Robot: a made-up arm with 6 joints. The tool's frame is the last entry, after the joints. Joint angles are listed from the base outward.
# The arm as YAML. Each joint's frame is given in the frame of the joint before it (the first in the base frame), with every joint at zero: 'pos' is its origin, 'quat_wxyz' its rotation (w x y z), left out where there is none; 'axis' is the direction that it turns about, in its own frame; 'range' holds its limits. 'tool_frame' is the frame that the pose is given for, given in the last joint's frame.
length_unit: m
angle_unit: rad
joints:
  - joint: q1
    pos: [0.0, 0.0, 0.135]
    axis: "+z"
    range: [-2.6, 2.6]
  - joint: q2
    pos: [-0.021, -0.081, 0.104]
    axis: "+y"
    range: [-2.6, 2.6]
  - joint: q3
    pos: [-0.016, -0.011, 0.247]
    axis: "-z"
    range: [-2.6, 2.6]
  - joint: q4
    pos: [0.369, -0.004, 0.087]
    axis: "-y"
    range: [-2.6, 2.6]
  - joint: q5
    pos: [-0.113, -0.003, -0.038]
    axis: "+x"
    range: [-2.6, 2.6]
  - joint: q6
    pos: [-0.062, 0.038, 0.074]
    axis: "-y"
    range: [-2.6, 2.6]
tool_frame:
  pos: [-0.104, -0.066, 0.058]
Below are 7 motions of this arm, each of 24 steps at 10 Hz.
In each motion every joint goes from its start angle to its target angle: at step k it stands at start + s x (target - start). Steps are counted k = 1, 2, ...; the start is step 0. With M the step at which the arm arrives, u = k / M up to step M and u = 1 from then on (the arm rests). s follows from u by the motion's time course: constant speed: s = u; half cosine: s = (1 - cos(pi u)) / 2; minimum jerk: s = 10 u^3 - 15 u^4 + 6 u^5.
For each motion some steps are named. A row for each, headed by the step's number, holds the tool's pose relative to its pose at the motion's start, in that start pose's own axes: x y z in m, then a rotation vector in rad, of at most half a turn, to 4 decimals.
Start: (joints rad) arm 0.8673 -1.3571 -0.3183 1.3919 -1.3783 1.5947
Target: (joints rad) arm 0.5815 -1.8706 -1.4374 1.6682 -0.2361 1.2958
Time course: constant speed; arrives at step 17
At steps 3, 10, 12, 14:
3: 0.0743 0.0219 -0.0223 -0.0741 -0.0864 -0.3752
10: 0.2808 0.0288 -0.0145 0.0148 -0.3558 -1.2597
12: 0.3400 0.0176 0.0081 0.1114 -0.4438 -1.5033
14: 0.3951 0.0006 0.0403 0.2405 -0.5339 -1.7377

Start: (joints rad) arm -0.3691 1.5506 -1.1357 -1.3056 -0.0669 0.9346
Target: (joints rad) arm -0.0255 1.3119 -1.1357 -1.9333 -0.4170 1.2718
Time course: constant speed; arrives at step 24
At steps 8, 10, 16, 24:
8: 0.0916 0.0686 0.0252 -0.1462 0.1798 0.0734
10: 0.1158 0.0855 0.0272 -0.1759 0.2264 0.0941
16: 0.1896 0.1348 0.0227 -0.2469 0.3698 0.1582
24: 0.2872 0.1949 -0.0073 -0.2984 0.5670 0.2408

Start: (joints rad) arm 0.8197 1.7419 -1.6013 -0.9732 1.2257 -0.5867
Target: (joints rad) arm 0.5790 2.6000 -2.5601 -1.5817 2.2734 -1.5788
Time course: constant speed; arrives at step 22
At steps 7, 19, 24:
7: 0.0249 -0.0439 0.0719 0.1238 0.7023 0.1142
19: 0.0259 -0.1442 0.0634 0.1835 1.6966 0.1591
24: 0.0103 -0.1847 0.0546 0.1732 1.8954 0.1561

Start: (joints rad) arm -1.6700 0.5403 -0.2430 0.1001 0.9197 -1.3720
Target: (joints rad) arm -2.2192 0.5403 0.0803 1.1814 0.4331 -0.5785
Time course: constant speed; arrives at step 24
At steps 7, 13, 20, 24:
7: -0.0296 -0.0612 -0.1023 -0.1195 -0.6336 -0.0892
13: -0.0107 -0.1131 -0.1867 -0.2086 -1.1795 -0.2200
20: 0.0469 -0.1774 -0.2548 -0.3252 -1.7951 -0.4519
24: 0.0844 -0.2192 -0.2744 -0.4123 -2.1234 -0.6308

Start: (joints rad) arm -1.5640 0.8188 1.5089 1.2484 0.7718 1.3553
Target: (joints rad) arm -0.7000 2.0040 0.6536 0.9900 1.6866 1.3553
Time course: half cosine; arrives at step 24
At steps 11, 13, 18, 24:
11: -0.0965 0.2512 -0.0240 0.6347 0.5656 -0.5421
13: -0.1106 0.3060 0.0065 0.7588 0.7925 -0.6351
18: -0.1227 0.3681 0.0947 0.8709 1.3367 -0.6943
24: -0.1206 0.3707 0.1359 0.8274 1.6019 -0.6458

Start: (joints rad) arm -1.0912 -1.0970 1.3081 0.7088 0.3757 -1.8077
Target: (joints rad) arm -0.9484 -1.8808 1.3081 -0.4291 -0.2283 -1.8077
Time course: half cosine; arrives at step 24
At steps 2, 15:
2: -0.0029 -0.0021 0.0002 0.0133 0.0140 0.0039
15: -0.0681 -0.1562 0.0342 0.2282 0.6766 0.1998

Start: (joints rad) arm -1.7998 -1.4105 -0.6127 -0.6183 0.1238 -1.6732
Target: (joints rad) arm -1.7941 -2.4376 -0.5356 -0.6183 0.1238 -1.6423
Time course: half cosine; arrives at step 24
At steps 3, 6, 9, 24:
3: 0.0033 0.0102 -0.0201 0.0128 -0.0350 -0.0152
6: 0.0171 0.0400 -0.0759 0.0488 -0.1348 -0.0583
9: 0.0502 0.0860 -0.1547 0.1013 -0.2851 -0.1219
24: 0.3327 0.2724 -0.3841 0.3050 -0.9362 -0.3849

